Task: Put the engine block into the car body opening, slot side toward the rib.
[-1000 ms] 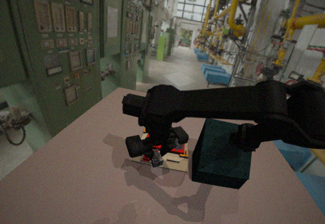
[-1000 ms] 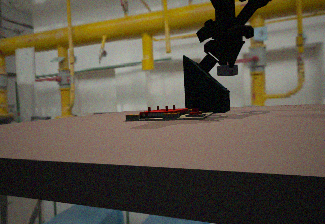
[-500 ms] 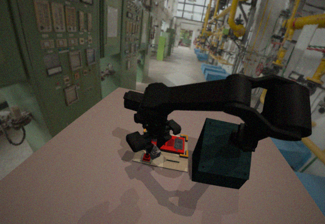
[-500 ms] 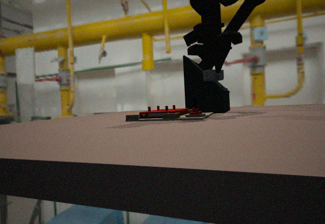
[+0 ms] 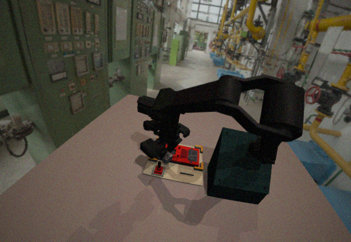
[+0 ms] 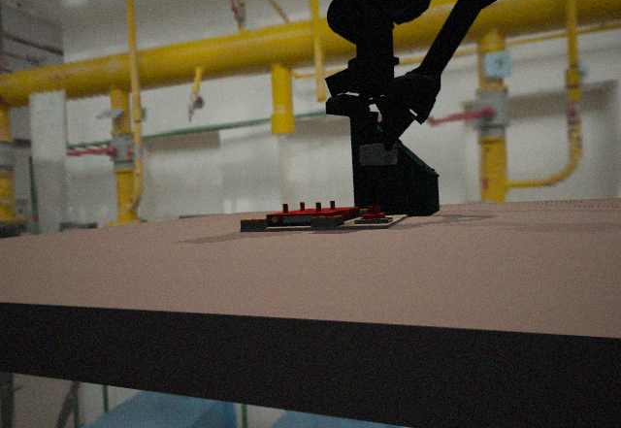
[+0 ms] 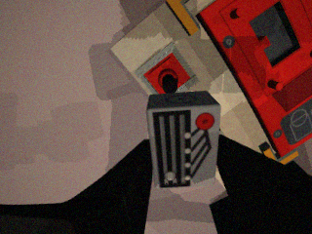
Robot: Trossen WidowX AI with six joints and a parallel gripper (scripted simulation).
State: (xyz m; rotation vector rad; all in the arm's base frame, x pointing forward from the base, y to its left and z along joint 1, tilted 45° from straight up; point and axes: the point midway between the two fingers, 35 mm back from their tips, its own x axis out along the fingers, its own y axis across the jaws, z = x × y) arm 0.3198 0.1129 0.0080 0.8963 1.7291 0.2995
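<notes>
The beige base plate is 20 mm behind my gripper tip, 110 mm to the right of it and 100 mm below it. From my gripper tip the other things lie so: grey engine block 10 mm below; dark peg 20 mm ahead, 10 mm to the right, 80 mm below.
</notes>
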